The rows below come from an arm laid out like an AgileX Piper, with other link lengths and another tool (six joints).
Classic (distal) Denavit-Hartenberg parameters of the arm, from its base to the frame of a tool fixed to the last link. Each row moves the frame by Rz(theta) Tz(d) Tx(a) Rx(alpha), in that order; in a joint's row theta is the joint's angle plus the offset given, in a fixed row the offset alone. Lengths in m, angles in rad.
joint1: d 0.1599; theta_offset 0; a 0; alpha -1.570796
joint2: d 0; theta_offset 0.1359; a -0.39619; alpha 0
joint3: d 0; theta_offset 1.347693; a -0.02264; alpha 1.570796
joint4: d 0.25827; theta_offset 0; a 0; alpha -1.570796
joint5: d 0; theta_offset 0; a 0; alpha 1.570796
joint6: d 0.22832; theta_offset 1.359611; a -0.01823; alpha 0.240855
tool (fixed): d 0.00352; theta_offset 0; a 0; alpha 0
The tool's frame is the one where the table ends.
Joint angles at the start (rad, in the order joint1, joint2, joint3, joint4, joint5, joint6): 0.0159 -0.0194 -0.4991 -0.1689 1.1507 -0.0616
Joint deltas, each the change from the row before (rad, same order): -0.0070 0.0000 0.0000 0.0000 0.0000 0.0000; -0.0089 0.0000 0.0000 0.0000 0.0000 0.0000; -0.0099 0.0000 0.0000 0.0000 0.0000 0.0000; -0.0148 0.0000 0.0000 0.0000 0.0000 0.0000; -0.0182 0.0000 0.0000 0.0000 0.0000 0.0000; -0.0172 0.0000 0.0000 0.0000 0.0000 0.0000; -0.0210 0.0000 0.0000 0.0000 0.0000 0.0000; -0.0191 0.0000 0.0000 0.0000 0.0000 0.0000
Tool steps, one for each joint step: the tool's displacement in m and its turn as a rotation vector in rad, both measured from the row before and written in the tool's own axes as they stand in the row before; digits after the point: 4 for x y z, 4 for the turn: 0.0000 -0.0003 -0.0003 0.0025 -0.0045 0.0048; 0.0000 -0.0003 -0.0003 0.0032 -0.0057 0.0060; 0.0000 -0.0004 -0.0004 0.0036 -0.0063 0.0067; 0.0000 -0.0006 -0.0005 0.0054 -0.0094 0.0101; 0.0000 -0.0007 -0.0007 0.0066 -0.0116 0.0124; 0.0000 -0.0007 -0.0006 0.0062 -0.0110 0.0117; 0.0000 -0.0008 -0.0008 0.0076 -0.0134 0.0143; 0.0000 -0.0007 -0.0007 0.0069 -0.0122 0.0130
